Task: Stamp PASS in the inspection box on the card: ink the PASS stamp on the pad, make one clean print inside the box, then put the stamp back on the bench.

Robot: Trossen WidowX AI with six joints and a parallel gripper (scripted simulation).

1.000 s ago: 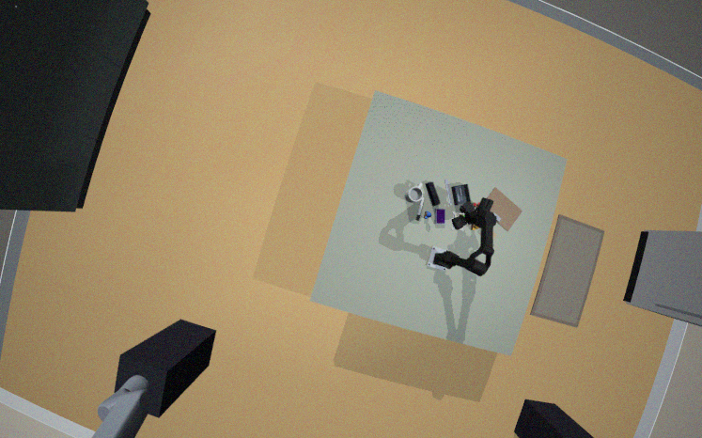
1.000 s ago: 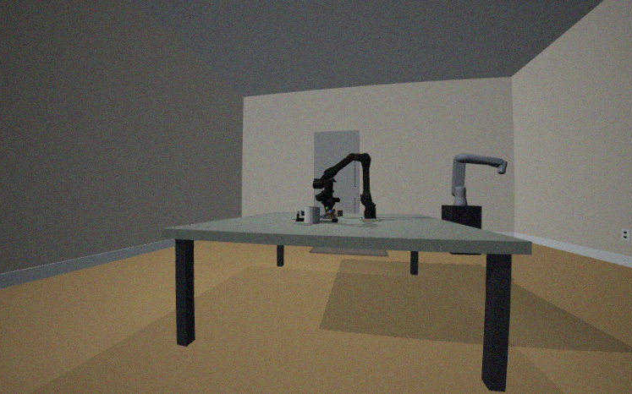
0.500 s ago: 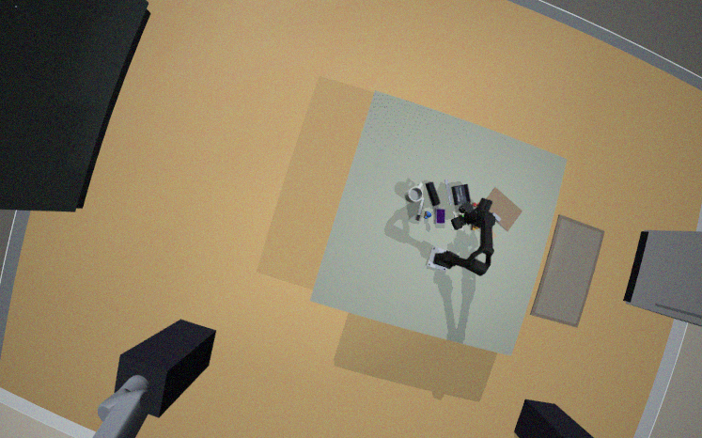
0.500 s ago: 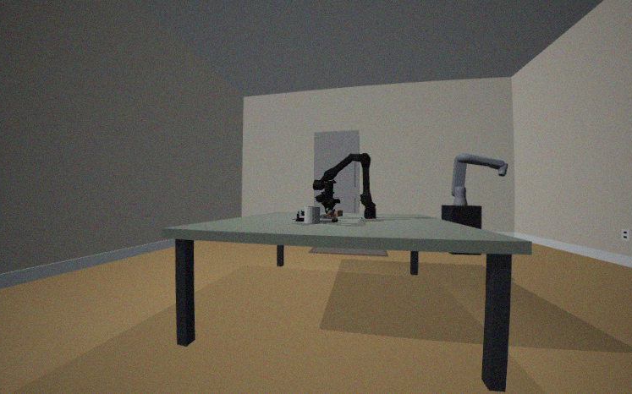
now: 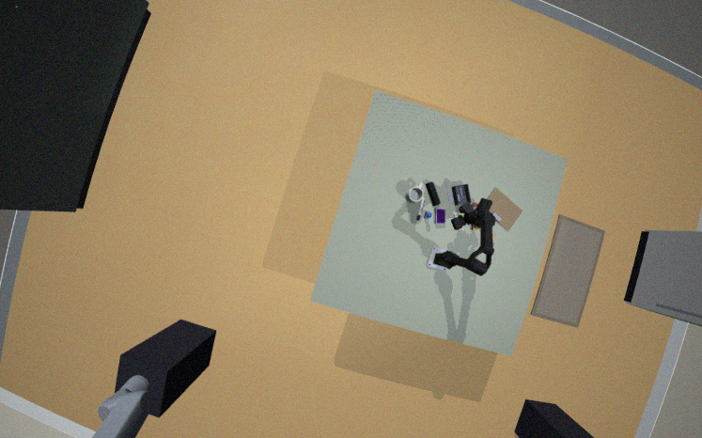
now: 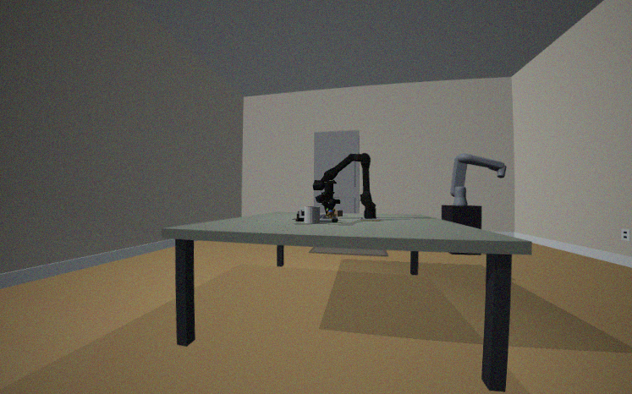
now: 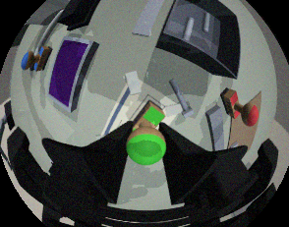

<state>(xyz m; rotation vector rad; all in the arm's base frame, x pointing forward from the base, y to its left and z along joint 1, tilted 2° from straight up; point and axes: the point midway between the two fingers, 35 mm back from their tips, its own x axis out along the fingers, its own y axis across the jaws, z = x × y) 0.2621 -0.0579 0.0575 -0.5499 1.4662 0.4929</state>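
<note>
Right now the green-knobbed stamp is right at my gripper tip. Round my gripper tip: red-knobbed stamp: 100 mm ahead, 80 mm to the right, 10 mm below; white card: 30 mm below, 20 mm behind; purple ink pad: 120 mm to the left, 20 mm below, 20 mm behind.
</note>
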